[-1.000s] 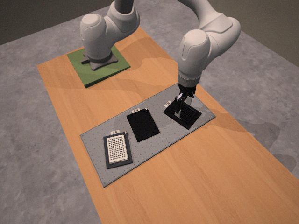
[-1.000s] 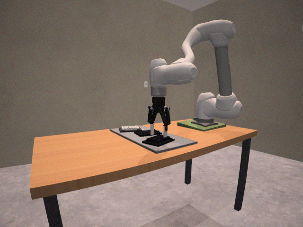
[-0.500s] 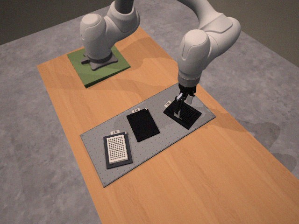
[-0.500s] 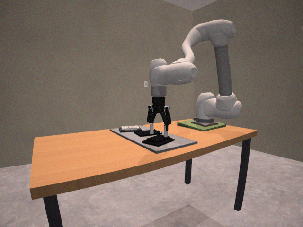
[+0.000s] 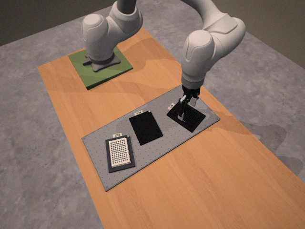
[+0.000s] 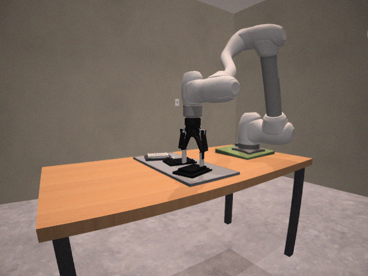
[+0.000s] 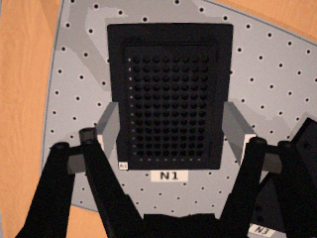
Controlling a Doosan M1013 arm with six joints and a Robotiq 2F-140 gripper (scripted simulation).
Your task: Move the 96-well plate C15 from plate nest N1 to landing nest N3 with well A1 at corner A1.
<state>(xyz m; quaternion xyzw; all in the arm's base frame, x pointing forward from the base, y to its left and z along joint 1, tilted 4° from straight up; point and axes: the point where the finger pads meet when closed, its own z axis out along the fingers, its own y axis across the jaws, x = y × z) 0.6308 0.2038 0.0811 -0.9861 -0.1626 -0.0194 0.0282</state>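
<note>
Now: hand 4 cm above the black 96-well plate C15. Round my hand: black plate nest N1: 6 cm below; black landing nest N3: 5 cm behind, 21 cm to the right, 6 cm below; N1 label: 9 cm behind, 3 cm to the right, 6 cm below.
</note>
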